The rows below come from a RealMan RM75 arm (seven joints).
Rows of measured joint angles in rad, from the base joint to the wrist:
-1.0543 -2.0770 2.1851 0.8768 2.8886 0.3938 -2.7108
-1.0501 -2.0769 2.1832 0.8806 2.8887 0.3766 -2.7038
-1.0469 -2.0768 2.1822 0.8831 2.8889 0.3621 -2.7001
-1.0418 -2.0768 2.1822 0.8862 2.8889 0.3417 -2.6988
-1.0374 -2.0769 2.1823 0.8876 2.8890 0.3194 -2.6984
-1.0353 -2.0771 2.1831 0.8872 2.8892 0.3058 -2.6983
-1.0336 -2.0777 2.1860 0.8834 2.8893 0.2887 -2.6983
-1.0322 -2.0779 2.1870 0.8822 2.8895 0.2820 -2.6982
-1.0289 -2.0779 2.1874 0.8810 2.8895 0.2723 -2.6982
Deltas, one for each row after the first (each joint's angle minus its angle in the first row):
0.0042 0.0001 -0.0019 0.0038 0.0001 -0.0172 0.0070
0.0074 0.0002 -0.0029 0.0063 0.0003 -0.0317 0.0107
0.0125 0.0002 -0.0029 0.0094 0.0003 -0.0521 0.0120
0.0169 0.0001 -0.0028 0.0108 0.0004 -0.0744 0.0124
0.0190 -0.0001 -0.0020 0.0104 0.0006 -0.0880 0.0125
0.0207 -0.0007 0.0009 0.0066 0.0007 -0.1051 0.0125
0.0221 -0.0009 0.0019 0.0054 0.0009 -0.1118 0.0126
0.0254 -0.0009 0.0023 0.0042 0.0009 -0.1215 0.0126

